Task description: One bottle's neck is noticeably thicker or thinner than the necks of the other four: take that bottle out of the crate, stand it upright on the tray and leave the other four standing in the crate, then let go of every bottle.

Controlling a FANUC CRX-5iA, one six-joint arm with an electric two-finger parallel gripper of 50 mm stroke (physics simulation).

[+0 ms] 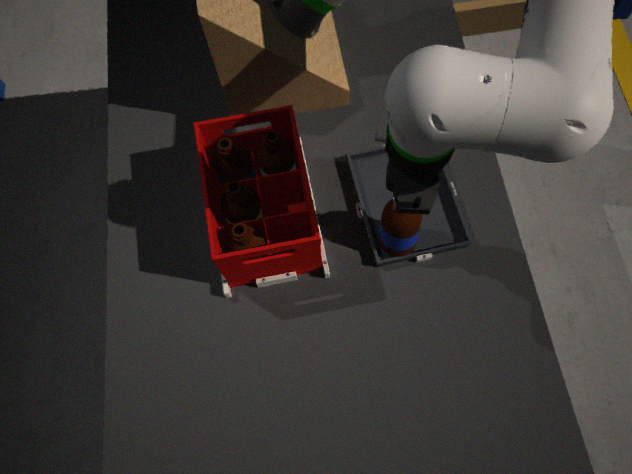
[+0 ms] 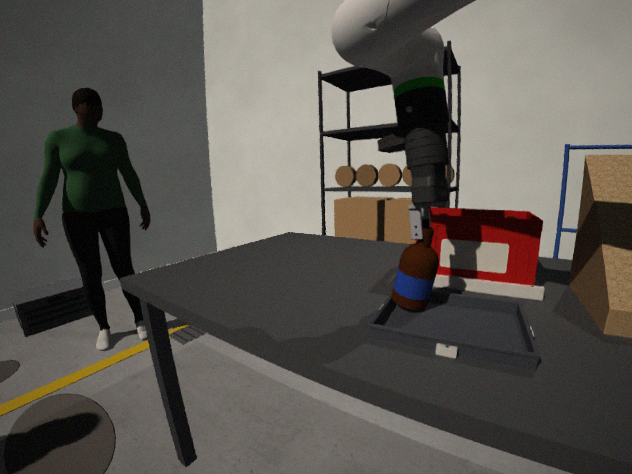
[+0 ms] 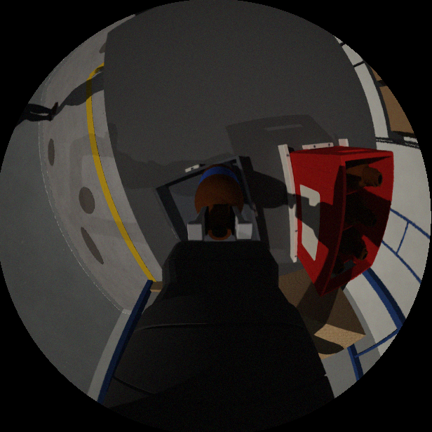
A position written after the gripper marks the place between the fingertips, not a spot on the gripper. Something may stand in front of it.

Note:
In view: the gripper (image 2: 421, 238), a bottle (image 1: 242, 236), a bottle (image 1: 239, 202), a bottle (image 2: 419, 262), a bottle (image 1: 231, 162) and a bottle (image 1: 275, 154).
The gripper shows as well in image 3 (image 3: 219, 214).

